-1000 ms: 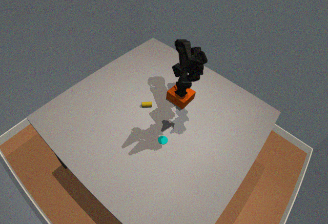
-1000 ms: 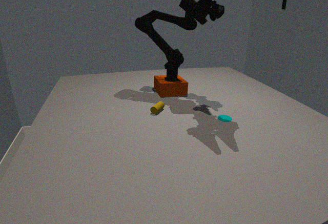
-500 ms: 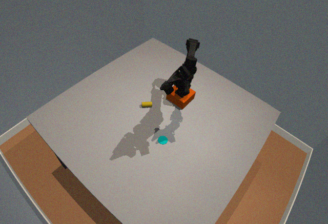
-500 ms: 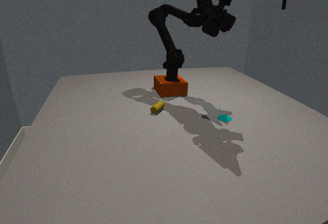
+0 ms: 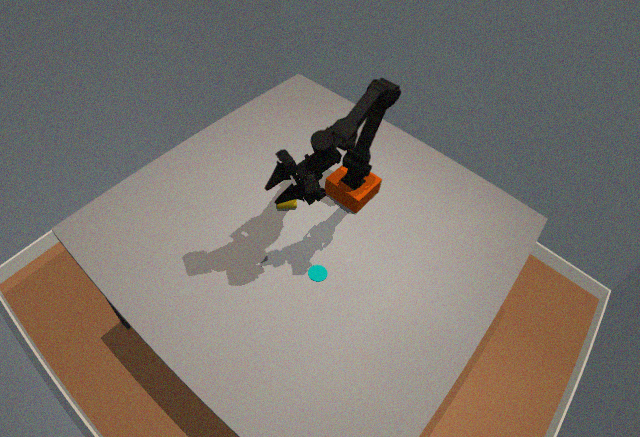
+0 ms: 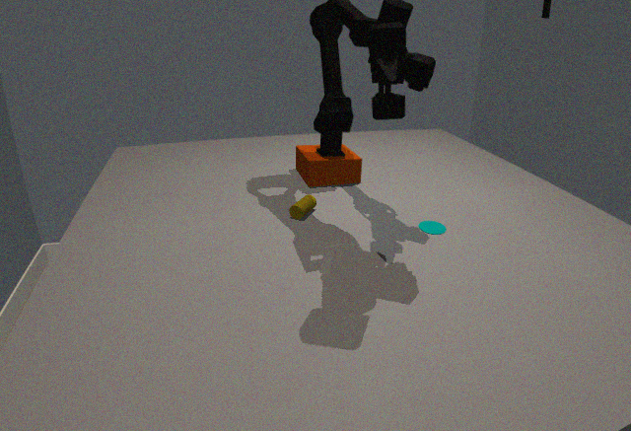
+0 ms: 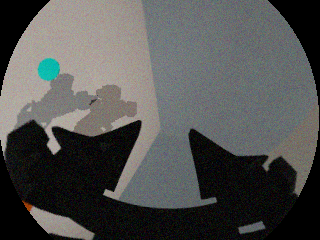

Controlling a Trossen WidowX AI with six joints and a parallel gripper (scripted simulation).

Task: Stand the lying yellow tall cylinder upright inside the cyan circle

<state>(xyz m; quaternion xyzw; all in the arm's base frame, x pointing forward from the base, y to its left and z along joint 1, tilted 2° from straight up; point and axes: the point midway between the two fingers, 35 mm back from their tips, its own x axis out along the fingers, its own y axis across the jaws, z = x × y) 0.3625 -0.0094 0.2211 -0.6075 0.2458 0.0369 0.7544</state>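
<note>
Right now my gripper tip is 270 mm above the yellow tall cylinder, 180 mm past it and 110 mm to the left of it. The rest, counted from my gripper tip: cyan circle (280 mm below, 150 mm to the left, 60 mm behind).
</note>
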